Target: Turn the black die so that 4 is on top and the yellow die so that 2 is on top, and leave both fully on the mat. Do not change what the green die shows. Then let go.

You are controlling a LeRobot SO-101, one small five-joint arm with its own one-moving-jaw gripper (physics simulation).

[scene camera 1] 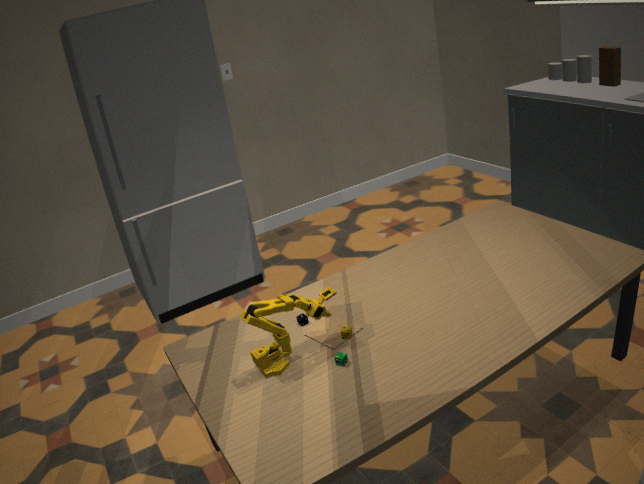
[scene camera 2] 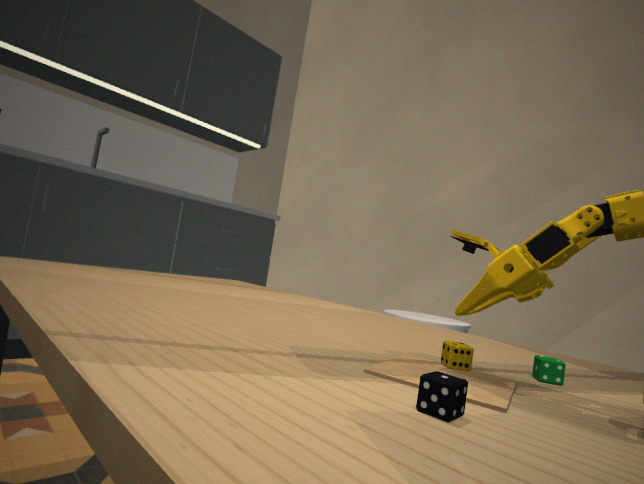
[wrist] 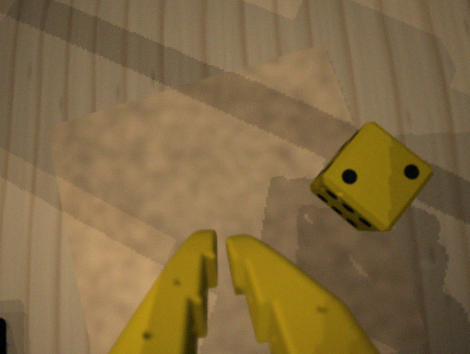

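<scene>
The black die (scene camera 1: 302, 319) (scene camera 2: 442, 396) (wrist: 2, 336) stands flat on the table beside the mat (scene camera 1: 329, 339) (scene camera 2: 491, 389) (wrist: 165, 145); its top appears to show 1 and a side shows 5. The yellow die (scene camera 1: 346, 332) (scene camera 2: 457, 355) (wrist: 372, 175) shows 2 on top in the wrist view. It lies at the mat's edge and seems to reach past it; its base is partly hidden. The green die (scene camera 1: 341, 358) (scene camera 2: 548, 370) stands on the table off the mat, a side showing 4. My gripper (scene camera 1: 329, 314) (scene camera 2: 458, 313) (wrist: 221, 237) is shut and empty, above the mat and beside the yellow die.
The wooden table (scene camera 1: 442, 312) (scene camera 2: 208, 333) carries the dice, the mat and the arm's base (scene camera 1: 268, 359). A white round object (scene camera 2: 426, 317) shows beyond the table's far edge. A fridge (scene camera 1: 166, 156) and kitchen cabinets (scene camera 1: 567, 156) (scene camera 2: 104, 218) stand farther off.
</scene>
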